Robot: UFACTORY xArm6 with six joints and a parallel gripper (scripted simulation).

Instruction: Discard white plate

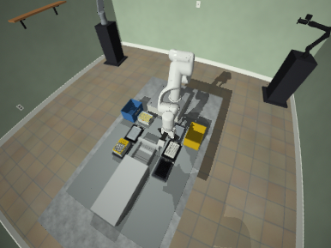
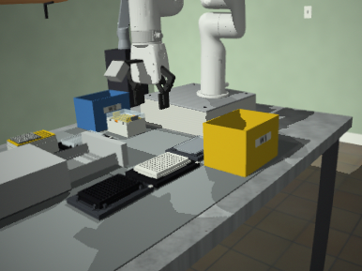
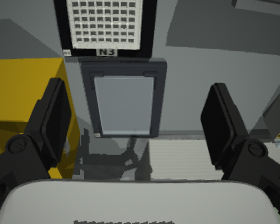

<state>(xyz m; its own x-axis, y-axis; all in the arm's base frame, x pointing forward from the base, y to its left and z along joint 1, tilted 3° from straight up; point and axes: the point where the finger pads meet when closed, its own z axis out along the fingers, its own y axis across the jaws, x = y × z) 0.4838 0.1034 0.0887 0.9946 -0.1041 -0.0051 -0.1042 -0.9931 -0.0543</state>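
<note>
The white plate is 10 mm ahead of my hand, 40 mm to the left of it and 160 mm below it. Also, from my hand: black nest: 10 mm ahead, 40 mm to the left, 170 mm below; then drawer: 150 mm ahead, 170 mm to the right, 150 mm below; then black plate: 190 mm ahead, 20 mm to the left, 160 mm below.
</note>
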